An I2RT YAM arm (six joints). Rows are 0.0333 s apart.
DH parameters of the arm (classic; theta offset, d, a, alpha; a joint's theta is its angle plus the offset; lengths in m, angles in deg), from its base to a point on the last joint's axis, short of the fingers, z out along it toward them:
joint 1: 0 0.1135 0.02 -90
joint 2: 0 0 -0.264 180
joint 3: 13.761 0 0.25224 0
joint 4: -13.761 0 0.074 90
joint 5: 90 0 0 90
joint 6: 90 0.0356 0 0
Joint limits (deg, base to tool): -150..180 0..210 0..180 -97..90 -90..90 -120..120
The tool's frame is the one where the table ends.
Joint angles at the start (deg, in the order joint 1, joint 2, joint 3, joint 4, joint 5, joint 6):
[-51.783 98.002 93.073 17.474 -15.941 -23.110]
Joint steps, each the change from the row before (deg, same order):
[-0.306 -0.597 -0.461 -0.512 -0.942 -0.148]
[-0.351 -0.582 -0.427 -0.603 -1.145 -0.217]
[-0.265 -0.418 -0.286 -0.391 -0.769 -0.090]
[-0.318 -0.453 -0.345 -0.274 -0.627 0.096]
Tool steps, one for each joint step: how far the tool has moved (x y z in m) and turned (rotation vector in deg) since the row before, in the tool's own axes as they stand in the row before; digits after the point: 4 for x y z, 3 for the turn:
[-0.0004 -0.0011 -0.0030 -0.740 0.095 -0.105]
[-0.0003 -0.0012 -0.0031 -0.914 0.094 -0.152]
[-0.0003 -0.0010 -0.0023 -0.572 0.037 -0.059]
[-0.0003 -0.0013 -0.0025 -0.360 0.037 0.091]

